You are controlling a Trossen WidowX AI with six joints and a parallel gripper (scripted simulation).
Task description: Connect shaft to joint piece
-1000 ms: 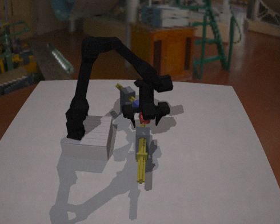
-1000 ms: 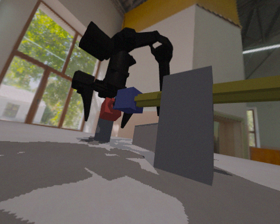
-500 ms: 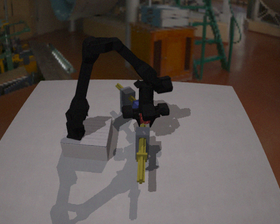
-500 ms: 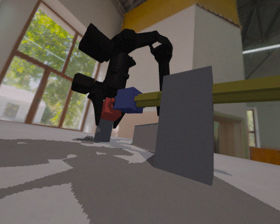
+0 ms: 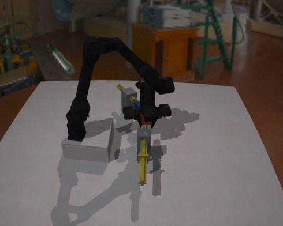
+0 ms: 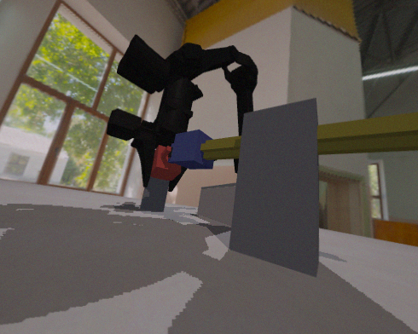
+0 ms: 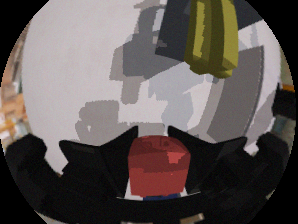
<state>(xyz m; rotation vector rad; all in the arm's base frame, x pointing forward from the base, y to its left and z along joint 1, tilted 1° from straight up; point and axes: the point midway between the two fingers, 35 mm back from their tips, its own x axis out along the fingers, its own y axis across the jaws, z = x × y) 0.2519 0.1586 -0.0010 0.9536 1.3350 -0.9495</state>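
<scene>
Right now my gripper tip is 1 cm to the right of the red square joint piece and 5 cm below it.
</scene>
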